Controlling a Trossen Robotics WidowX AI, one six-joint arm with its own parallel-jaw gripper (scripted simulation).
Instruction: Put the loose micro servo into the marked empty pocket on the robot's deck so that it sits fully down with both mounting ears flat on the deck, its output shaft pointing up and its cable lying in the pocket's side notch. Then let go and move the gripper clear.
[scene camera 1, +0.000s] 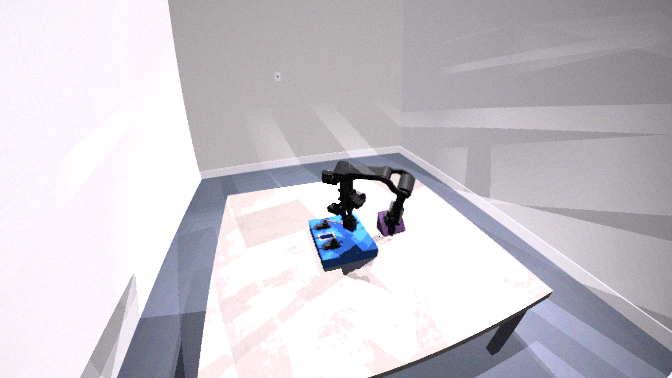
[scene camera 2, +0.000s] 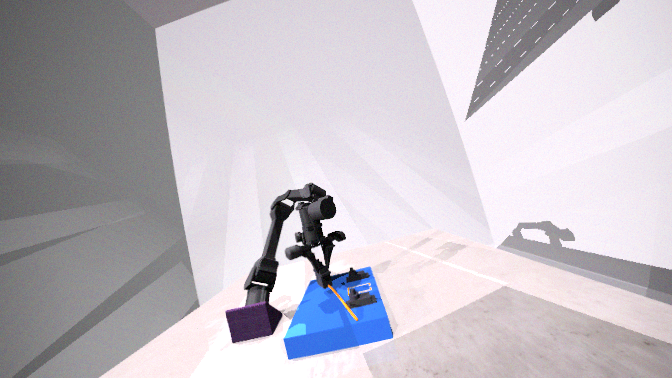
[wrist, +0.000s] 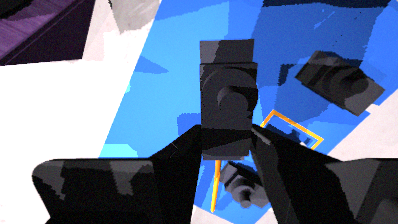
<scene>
The pictures show: my gripper, a micro servo and a blue deck.
My gripper also shows in scene camera 1 and in the wrist view.
</scene>
